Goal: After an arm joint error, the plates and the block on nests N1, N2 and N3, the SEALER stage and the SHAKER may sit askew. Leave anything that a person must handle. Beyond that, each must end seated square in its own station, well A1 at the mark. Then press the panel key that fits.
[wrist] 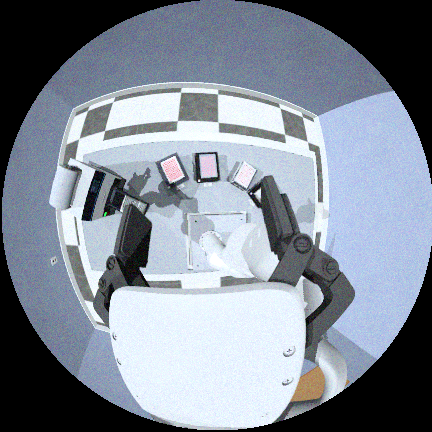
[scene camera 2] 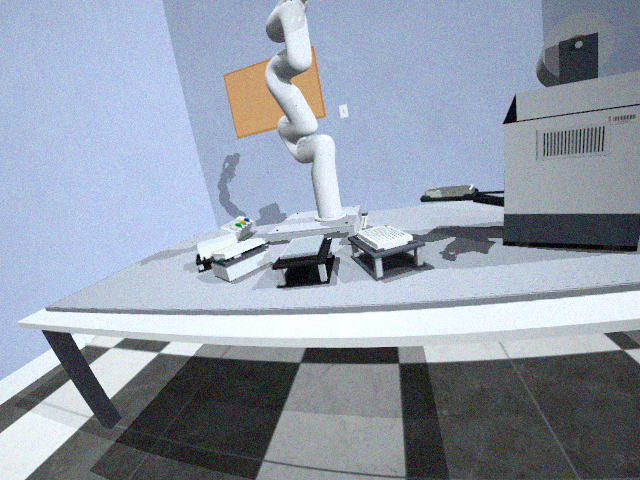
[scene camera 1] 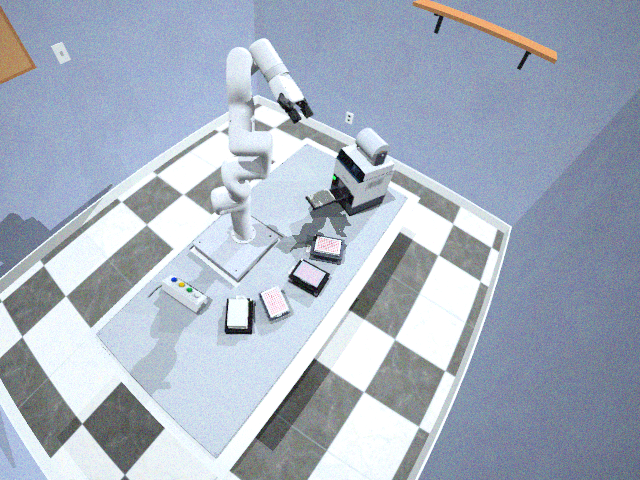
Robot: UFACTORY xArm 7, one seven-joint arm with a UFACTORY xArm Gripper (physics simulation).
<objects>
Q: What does my gripper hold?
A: Nothing.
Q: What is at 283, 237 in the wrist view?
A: My gripper.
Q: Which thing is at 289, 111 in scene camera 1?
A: My gripper.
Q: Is my gripper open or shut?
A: Open.
</objects>
